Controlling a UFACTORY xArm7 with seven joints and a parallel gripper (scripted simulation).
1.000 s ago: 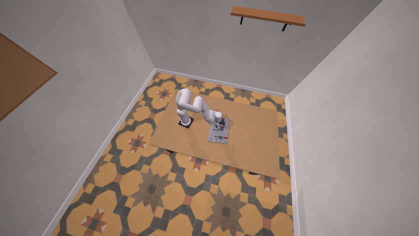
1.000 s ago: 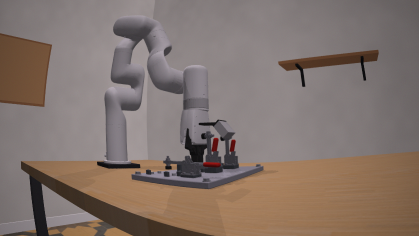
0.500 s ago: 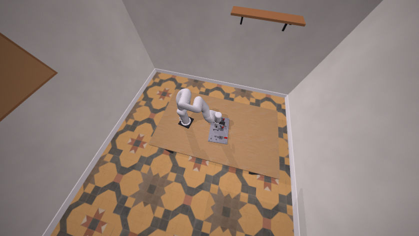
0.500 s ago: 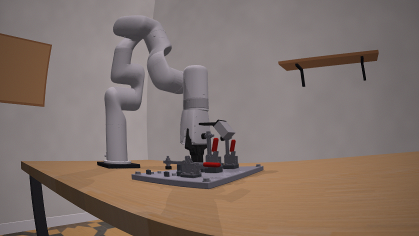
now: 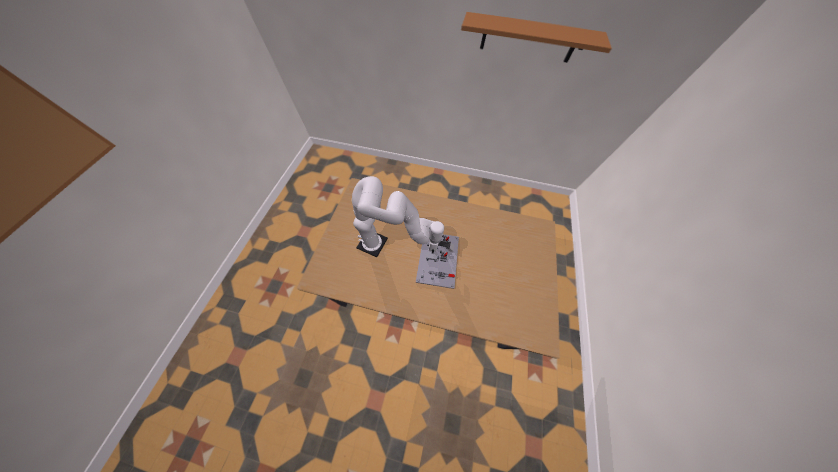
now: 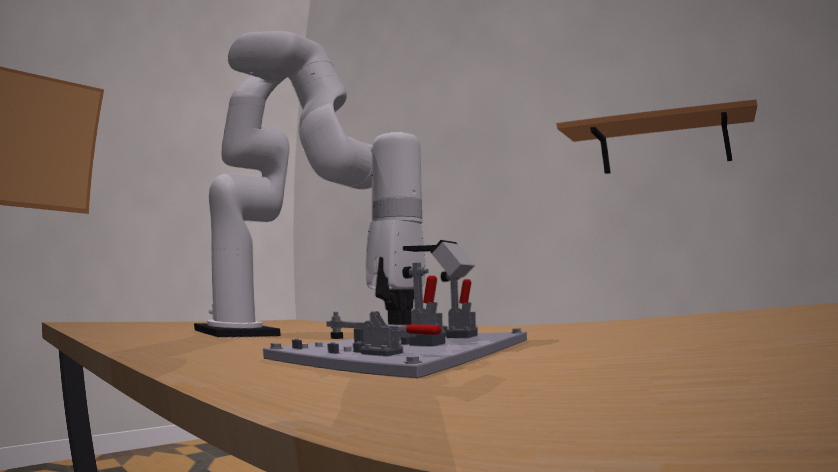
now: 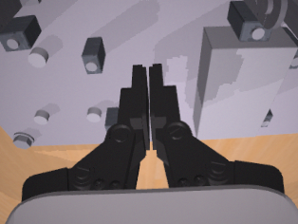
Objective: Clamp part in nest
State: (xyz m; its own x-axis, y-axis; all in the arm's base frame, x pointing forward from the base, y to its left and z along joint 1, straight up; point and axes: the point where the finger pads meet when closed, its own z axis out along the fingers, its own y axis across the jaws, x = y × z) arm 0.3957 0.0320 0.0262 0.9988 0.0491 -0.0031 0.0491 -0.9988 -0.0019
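My gripper is now 5 cm to the left of the part and 1 cm above it. The rest, counted from my hand: grey fixture plate (5 cm to the right, 5 cm ahead, 3 cm below); then toggle clamp (16 cm to the right, 8 cm ahead).
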